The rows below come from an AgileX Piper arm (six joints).
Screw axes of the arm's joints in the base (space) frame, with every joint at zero. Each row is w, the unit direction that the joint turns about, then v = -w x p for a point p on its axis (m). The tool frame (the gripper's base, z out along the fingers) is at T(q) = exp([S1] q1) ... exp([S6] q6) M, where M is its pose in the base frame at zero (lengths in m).
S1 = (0, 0, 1, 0, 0, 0)
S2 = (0, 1, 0, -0.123, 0, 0)
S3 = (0, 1, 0, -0.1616, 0, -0.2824)
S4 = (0.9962, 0, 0.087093, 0, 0.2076, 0)
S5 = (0, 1, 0, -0.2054, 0, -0.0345)
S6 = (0.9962, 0, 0.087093, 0, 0.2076, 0)
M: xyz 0.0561 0 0.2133 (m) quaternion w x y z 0.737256 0 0.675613 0
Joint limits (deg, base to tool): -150..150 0..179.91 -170..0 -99.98..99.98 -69.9..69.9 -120..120
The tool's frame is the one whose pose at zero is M.
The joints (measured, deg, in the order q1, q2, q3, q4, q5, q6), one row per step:
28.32 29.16 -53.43 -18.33 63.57 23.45
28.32 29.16 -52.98 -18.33 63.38 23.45
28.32 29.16 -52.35 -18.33 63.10 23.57
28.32 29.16 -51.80 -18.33 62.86 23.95
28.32 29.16 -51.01 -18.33 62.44 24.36
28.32 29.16 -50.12 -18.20 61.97 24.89
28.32 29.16 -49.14 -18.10 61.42 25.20
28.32 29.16 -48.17 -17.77 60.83 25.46
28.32 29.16 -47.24 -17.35 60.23 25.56
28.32 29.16 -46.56 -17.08 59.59 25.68
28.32 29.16 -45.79 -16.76 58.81 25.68
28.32 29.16 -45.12 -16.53 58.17 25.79
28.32 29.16 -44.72 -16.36 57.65 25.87
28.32 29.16 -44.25 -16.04 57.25 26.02
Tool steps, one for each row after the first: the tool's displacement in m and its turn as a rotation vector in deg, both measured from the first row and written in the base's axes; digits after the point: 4 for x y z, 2 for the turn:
0.0008 0.0005 -0.0020 -0.15 0.22 0.05
0.0019 0.0011 -0.0047 -0.26 0.54 0.07
0.0028 0.0017 -0.0071 -0.13 0.86 -0.07
0.0041 0.0025 -0.0105 -0.03 1.23 -0.17
0.0055 0.0036 -0.0145 0.25 1.71 -0.27
0.0070 0.0047 -0.0187 0.30 2.16 -0.24
0.0084 0.0061 -0.0231 0.51 2.67 -0.08
0.0096 0.0075 -0.0272 0.69 3.14 0.20
0.0107 0.0087 -0.0300 0.91 3.31 0.41
0.0118 0.0100 -0.0332 1.07 3.43 0.75
0.0128 0.0110 -0.0359 1.26 3.57 0.94
0.0135 0.0118 -0.0374 1.46 3.54 1.10
0.0140 0.0126 -0.0395 1.77 3.77 1.24

